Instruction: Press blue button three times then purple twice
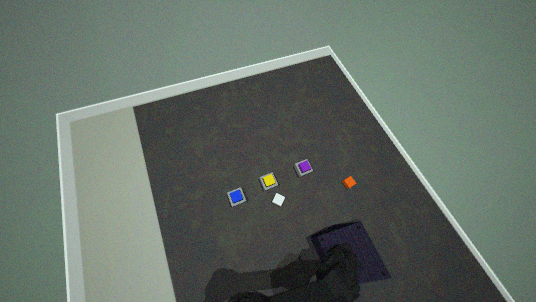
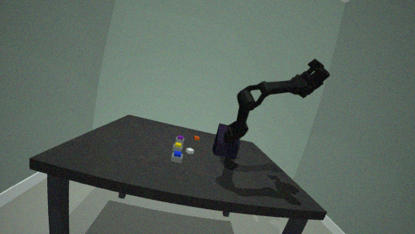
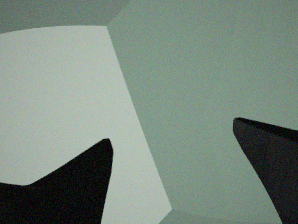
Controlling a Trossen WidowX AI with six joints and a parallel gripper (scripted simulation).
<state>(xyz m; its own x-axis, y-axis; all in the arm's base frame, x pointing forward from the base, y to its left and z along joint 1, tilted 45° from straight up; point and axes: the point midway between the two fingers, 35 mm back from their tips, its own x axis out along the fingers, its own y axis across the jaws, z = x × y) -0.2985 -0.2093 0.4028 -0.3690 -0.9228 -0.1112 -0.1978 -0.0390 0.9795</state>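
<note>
My gripper tip is 560 mm short of the blue button, 550 mm above it and 70 mm to the right of it. Round my gripper tip: orange block: 580 mm below, 430 mm ahead, 310 mm to the right; white block: 580 mm below, 490 mm ahead, 50 mm to the right; yellow button: 560 mm ahead, 550 mm below, 50 mm to the right.
</note>
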